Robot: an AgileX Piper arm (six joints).
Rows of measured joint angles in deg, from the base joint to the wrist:
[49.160 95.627 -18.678 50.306 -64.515 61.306]
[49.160 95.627 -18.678 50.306 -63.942 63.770]
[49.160 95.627 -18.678 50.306 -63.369 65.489]
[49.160 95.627 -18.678 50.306 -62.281 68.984]
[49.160 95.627 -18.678 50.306 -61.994 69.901]
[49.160 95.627 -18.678 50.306 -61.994 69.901]
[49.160 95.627 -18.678 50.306 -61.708 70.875]
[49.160 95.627 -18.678 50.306 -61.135 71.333]
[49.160 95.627 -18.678 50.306 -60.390 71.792]
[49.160 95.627 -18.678 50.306 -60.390 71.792]
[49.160 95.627 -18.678 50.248 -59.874 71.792]
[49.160 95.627 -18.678 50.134 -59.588 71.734]
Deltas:
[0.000 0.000 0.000 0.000 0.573 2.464]
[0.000 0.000 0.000 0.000 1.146 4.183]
[0.000 0.000 0.000 0.000 2.234 7.678]
[0.000 0.000 0.000 0.000 2.521 8.595]
[0.000 0.000 0.000 0.000 2.521 8.595]
[0.000 0.000 0.000 0.000 2.807 9.569]
[0.000 0.000 0.000 0.000 3.380 10.027]
[0.000 0.000 0.000 0.000 4.125 10.486]
[0.000 0.000 0.000 0.000 4.125 10.486]
[0.000 0.000 0.000 -0.058 4.641 10.486]
[0.000 0.000 0.000 -0.172 4.927 10.428]

